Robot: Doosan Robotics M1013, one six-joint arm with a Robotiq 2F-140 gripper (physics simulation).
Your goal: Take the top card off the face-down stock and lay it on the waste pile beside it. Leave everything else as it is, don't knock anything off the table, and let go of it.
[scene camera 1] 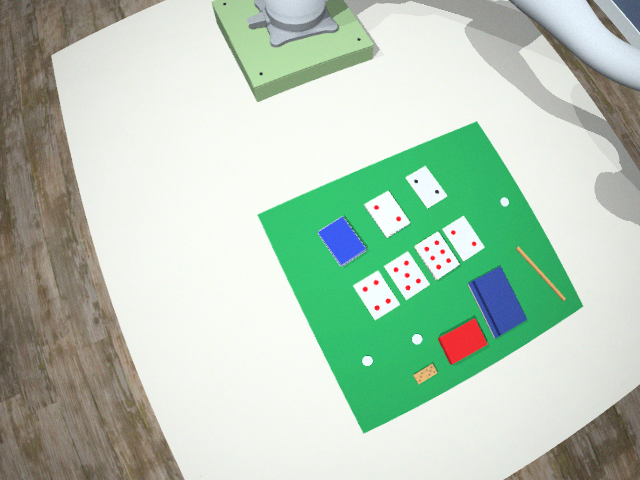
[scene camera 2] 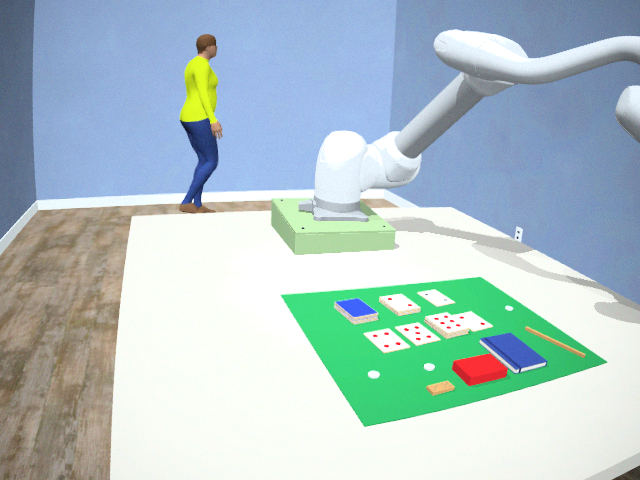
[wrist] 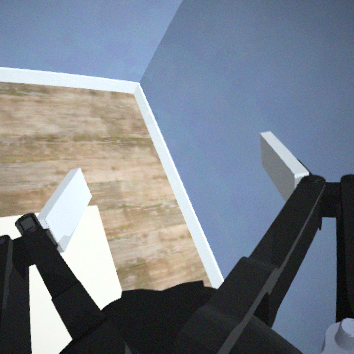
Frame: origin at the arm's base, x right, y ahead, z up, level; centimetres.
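Seen in the pictures: gripper, fingertip midpoint: [wrist: 170, 165]; arm's base, link origin: [scene camera 1: 295, 15] [scene camera 2: 335, 212].
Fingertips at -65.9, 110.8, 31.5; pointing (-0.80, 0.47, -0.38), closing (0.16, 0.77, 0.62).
Note:
Pixels of each thing's top centre, then the offset from my fingertips to it, as dx, dy, dz. Level surfaces: height alone.
- face-down stock, top centre: [scene camera 1: 341, 240] [scene camera 2: 356, 307] +75.9, -49.8, -37.7
- green mat, surface height: dz -39.5
- face-up white pile with two red dots, top centre: [scene camera 1: 387, 213] [scene camera 2: 399, 302] +64.1, -52.5, -38.3
- two-black-dot card, top centre: [scene camera 1: 426, 186] [scene camera 2: 436, 297] +52.6, -55.8, -39.2
- blue notebook, top centre: [scene camera 2: 513, 349] [scene camera 1: 498, 301] +47.8, -24.5, -38.3
- red box, top centre: [scene camera 2: 481, 364] [scene camera 1: 464, 341] +59.1, -19.6, -37.5
- domino, top centre: [scene camera 2: 440, 386] [scene camera 1: 425, 373] +69.3, -16.2, -38.7
- stick, top centre: [scene camera 2: 554, 340] [scene camera 1: 541, 273] +34.3, -26.3, -38.8
The face-down stock [scene camera 1: 342, 241] [scene camera 2: 356, 308] is a thick blue-backed pile at the back left of the green mat [scene camera 1: 320, 320] [scene camera 2: 330, 335]. Beside it, to the right, lies a face-up white pile with two red dots [scene camera 1: 387, 214] [scene camera 2: 399, 304], the waste pile by its place. My gripper [wrist: 170, 165] is open and empty in the wrist view, its two pale pads far apart, pointing at floor and wall. It does not show in the scene views, so its place relative to the stock cannot be told exactly; no card shows in the wrist view.
A two-black-dot card [scene camera 1: 426, 187] lies right of the waste pile. Several face-up cards form a front row. A blue notebook [scene camera 1: 497, 302], red box [scene camera 1: 463, 341], domino [scene camera 1: 425, 373], stick [scene camera 1: 540, 273] and white discs lie on the mat. A person [scene camera 2: 199, 118] stands behind the table.

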